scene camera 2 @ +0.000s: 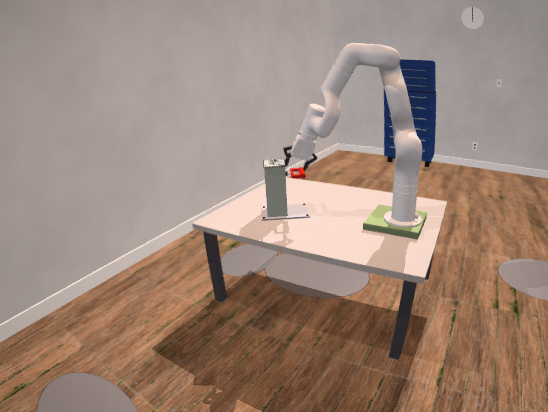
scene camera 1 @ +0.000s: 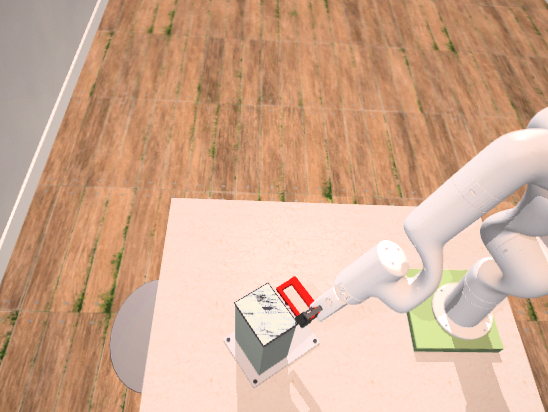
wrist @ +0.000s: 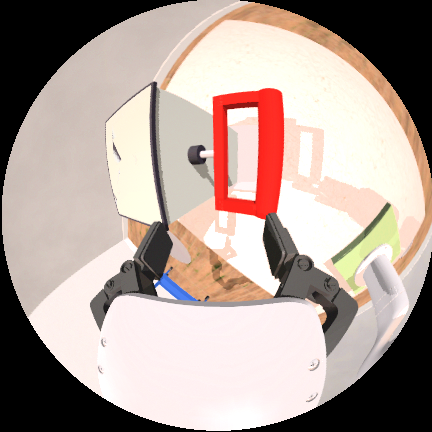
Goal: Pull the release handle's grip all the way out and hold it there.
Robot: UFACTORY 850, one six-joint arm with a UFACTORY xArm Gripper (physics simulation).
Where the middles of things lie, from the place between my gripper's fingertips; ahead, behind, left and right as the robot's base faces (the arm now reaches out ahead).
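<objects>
The pale base plate (scene camera 1: pixel 304 339) has my hand 25 cm above it. My hand is also 8 cm short of the plate and 1 cm to the left of it.
</objects>
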